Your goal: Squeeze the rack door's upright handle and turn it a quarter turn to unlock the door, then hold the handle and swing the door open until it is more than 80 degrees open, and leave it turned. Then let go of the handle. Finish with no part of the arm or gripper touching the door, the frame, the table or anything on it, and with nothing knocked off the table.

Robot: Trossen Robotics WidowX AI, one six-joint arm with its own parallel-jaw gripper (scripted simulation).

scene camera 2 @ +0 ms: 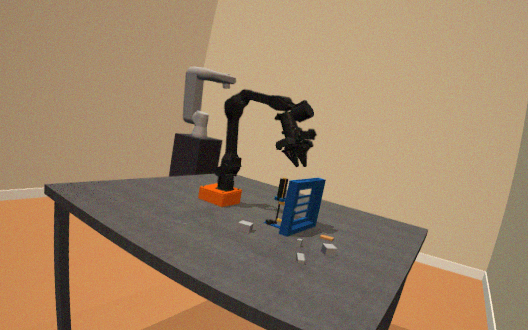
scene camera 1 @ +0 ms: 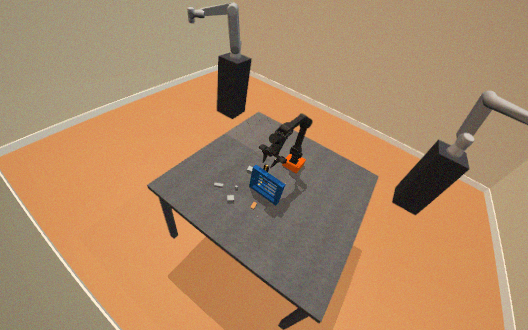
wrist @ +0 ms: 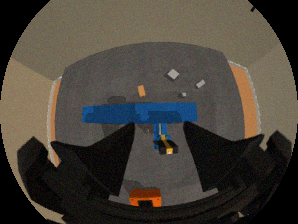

My gripper (scene camera 2: 301,166) is open, with nothing in its grasp.
My gripper is seen too in the wrist view (wrist: 159,125).
